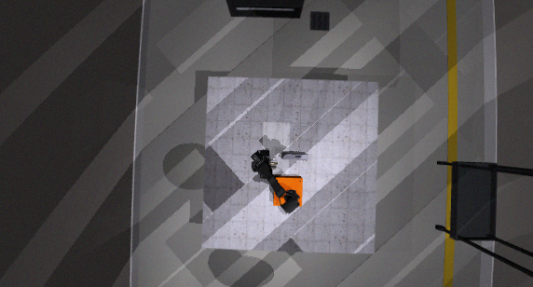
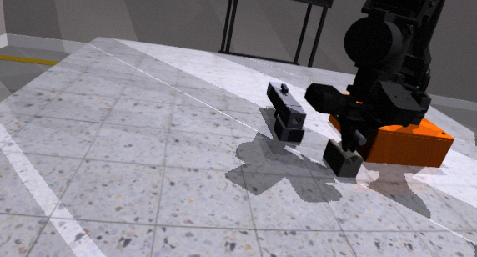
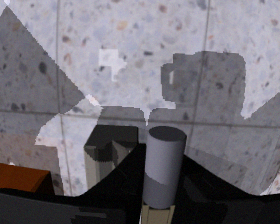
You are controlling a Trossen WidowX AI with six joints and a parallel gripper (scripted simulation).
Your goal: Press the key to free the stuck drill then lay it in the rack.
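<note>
My gripper tip is 30 mm past the rack, 50 mm to the left of it and 40 mm above it. Also, from my gripper tip: key (40 mm ahead, 240 mm to the right, 10 mm below); block housing (40 mm ahead, 210 mm to the right, 20 mm below); drill (40 mm to the right, 30 mm above).
</note>
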